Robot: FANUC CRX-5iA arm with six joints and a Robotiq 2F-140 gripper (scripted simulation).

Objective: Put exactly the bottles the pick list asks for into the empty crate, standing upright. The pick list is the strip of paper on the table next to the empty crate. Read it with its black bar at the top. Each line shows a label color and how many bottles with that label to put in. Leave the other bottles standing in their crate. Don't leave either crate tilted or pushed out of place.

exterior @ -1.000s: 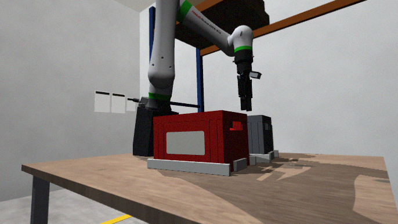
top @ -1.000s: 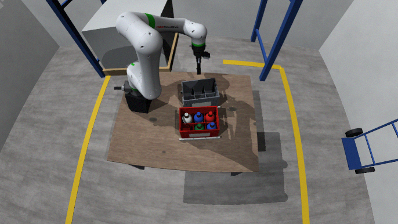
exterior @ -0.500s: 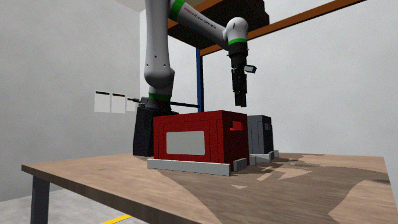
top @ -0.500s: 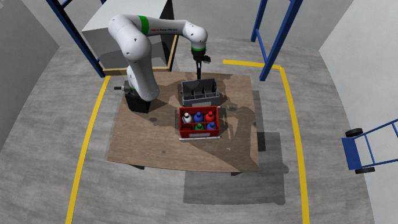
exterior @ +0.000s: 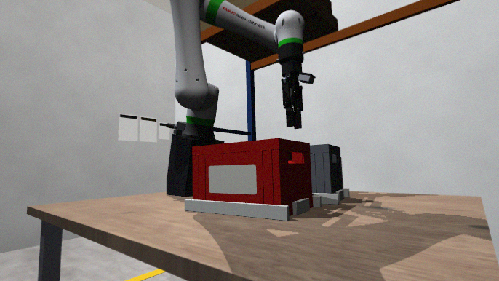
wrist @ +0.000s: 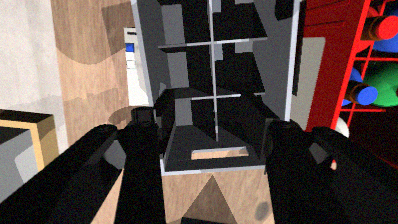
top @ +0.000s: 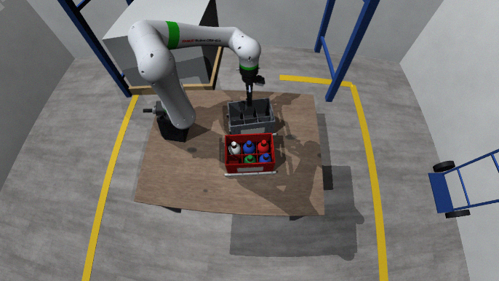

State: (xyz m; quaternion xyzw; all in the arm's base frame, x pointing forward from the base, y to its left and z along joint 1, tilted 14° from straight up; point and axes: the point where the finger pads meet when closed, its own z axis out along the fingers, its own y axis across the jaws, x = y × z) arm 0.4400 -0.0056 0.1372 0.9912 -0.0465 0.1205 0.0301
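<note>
The blue bottle lies 31 cm to the right of my hand, 19 cm below it and 5 cm ahead of it. From my hand the other things lie so: grey crate: 20 cm below, 2 cm to the right, 1 cm ahead; red bottle: 23 cm to the right, 19 cm below, 5 cm ahead; pick list: 28 cm below, 13 cm to the left, 1 cm ahead.
</note>
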